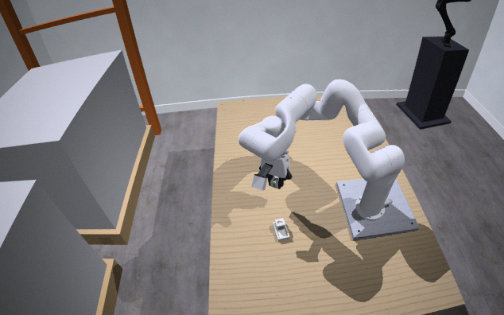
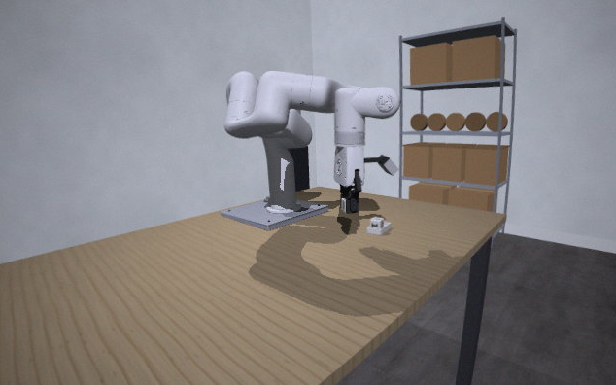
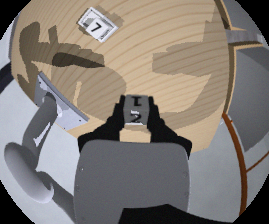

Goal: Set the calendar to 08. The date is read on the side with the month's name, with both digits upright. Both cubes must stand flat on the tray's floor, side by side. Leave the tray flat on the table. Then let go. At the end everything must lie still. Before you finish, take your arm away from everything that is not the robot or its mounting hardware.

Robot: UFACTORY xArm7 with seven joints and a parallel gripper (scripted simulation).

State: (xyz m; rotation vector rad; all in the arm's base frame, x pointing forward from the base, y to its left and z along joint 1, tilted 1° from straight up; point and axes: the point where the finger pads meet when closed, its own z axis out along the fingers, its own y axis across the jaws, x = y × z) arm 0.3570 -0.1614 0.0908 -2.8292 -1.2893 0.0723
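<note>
Right now the white digit cube is right at my hand. Also, from my hand: white tray: 20 mm ahead, 150 mm to the left, 110 mm below.
</note>
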